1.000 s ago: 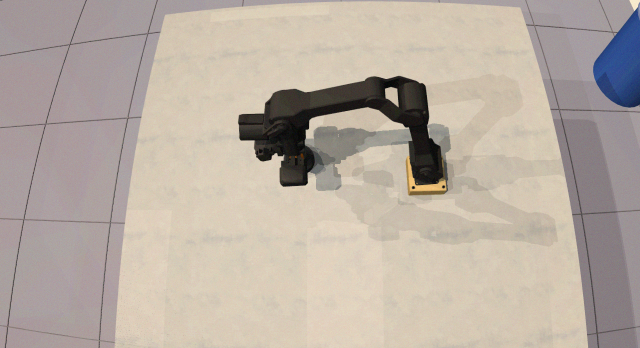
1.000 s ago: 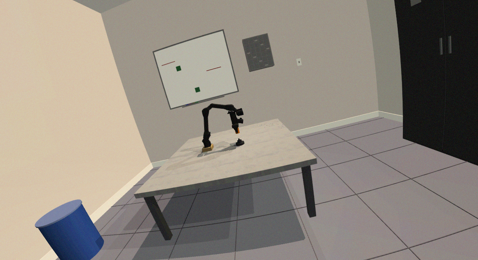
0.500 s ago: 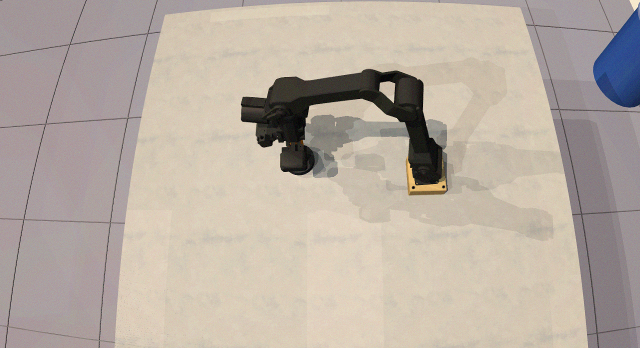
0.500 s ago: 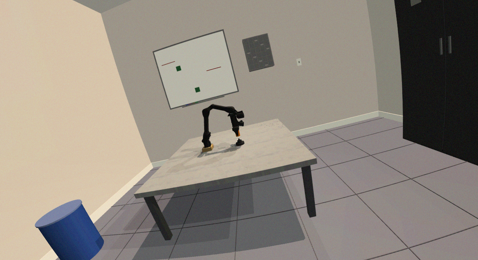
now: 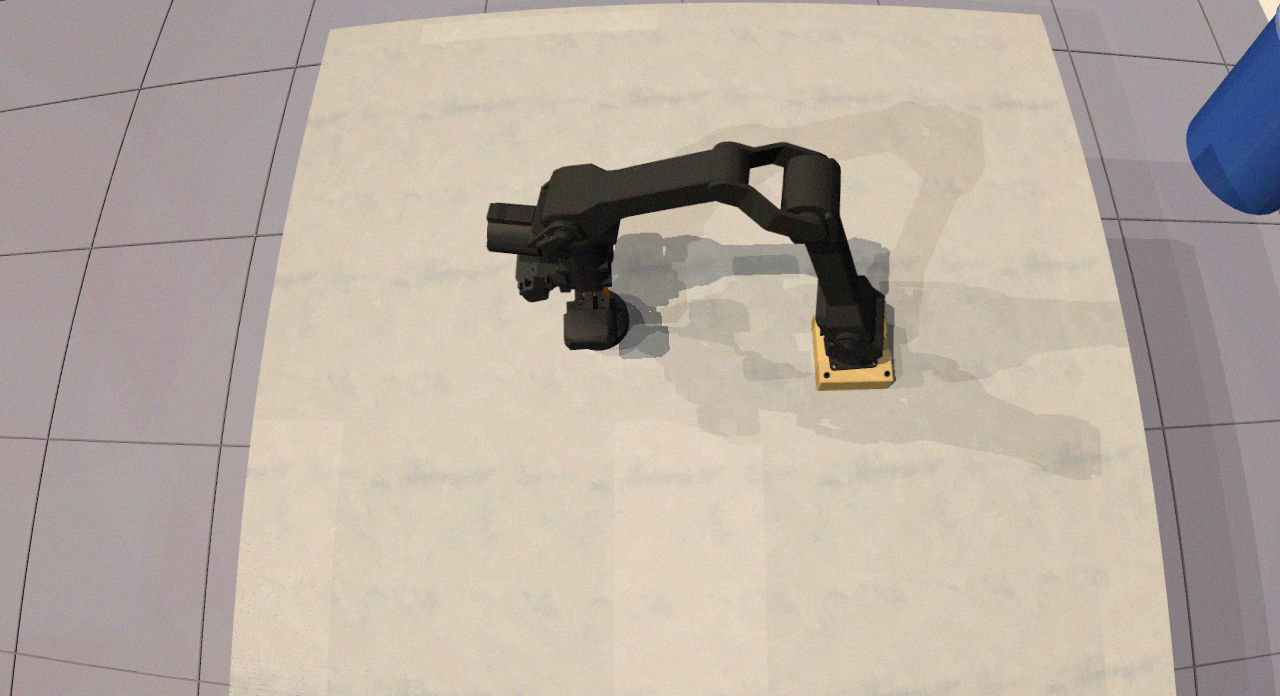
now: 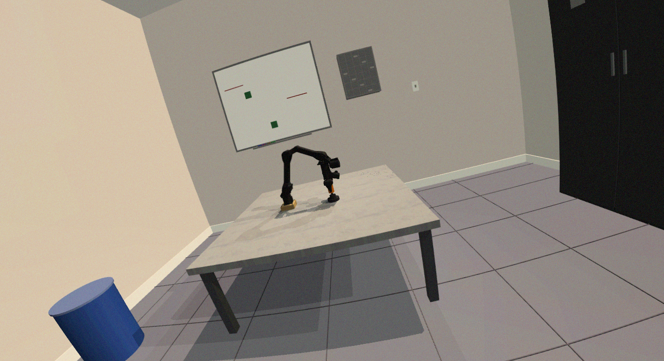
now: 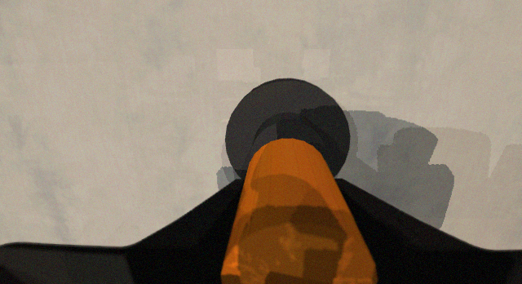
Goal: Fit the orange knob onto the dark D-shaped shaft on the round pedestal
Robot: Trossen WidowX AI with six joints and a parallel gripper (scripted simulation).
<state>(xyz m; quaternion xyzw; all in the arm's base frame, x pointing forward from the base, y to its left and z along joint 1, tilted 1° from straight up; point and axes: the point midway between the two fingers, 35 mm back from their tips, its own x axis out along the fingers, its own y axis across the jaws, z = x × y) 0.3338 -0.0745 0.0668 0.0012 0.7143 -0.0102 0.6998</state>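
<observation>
The orange knob lies 20 mm above my gripper tip. Round my gripper tip: dark round pedestal (40 mm below).
</observation>
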